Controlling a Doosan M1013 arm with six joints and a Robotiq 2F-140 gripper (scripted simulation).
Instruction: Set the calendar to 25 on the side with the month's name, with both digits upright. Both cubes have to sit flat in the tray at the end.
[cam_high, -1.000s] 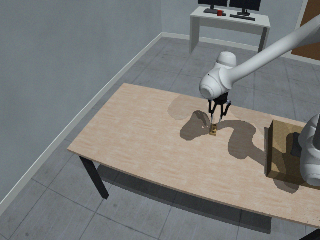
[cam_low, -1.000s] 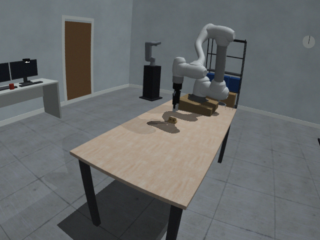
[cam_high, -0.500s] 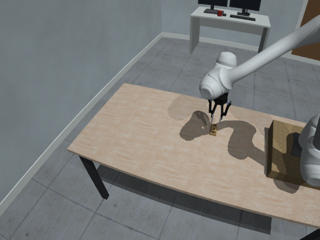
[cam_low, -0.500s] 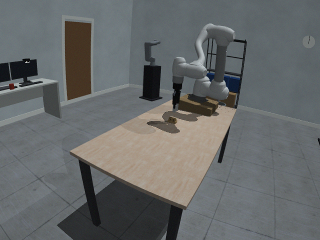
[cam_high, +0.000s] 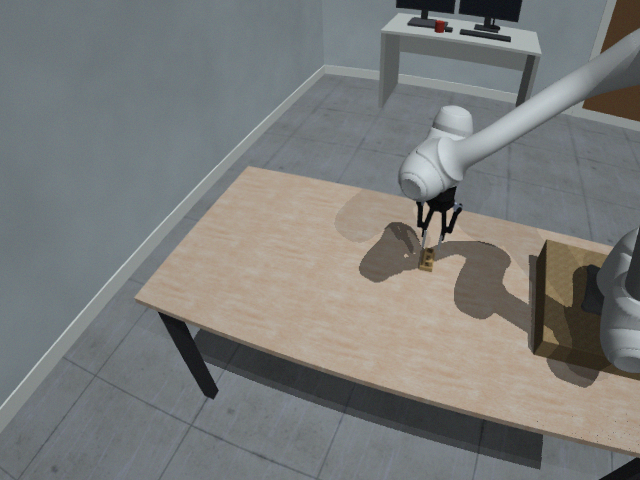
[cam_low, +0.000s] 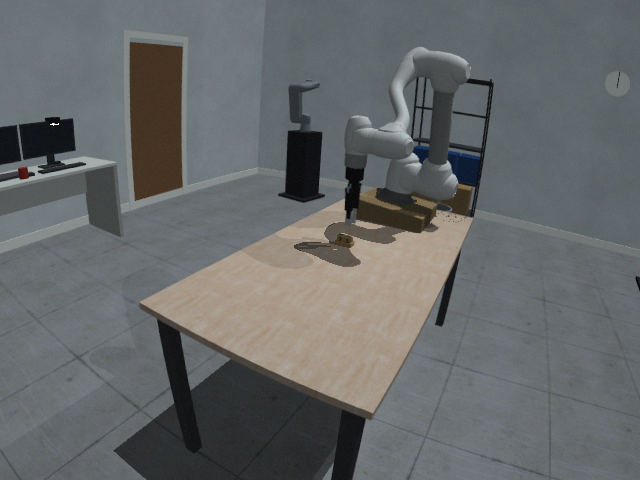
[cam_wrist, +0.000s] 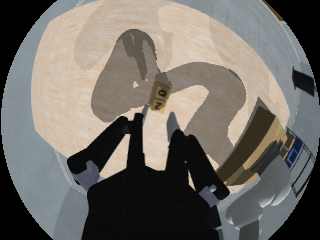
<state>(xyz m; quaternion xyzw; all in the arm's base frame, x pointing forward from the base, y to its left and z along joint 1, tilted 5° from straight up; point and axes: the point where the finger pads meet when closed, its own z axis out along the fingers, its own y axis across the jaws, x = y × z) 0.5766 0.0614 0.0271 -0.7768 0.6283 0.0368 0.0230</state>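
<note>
My hand is 20 mm to the left of the wooden calendar tray and 120 mm above it.
</note>
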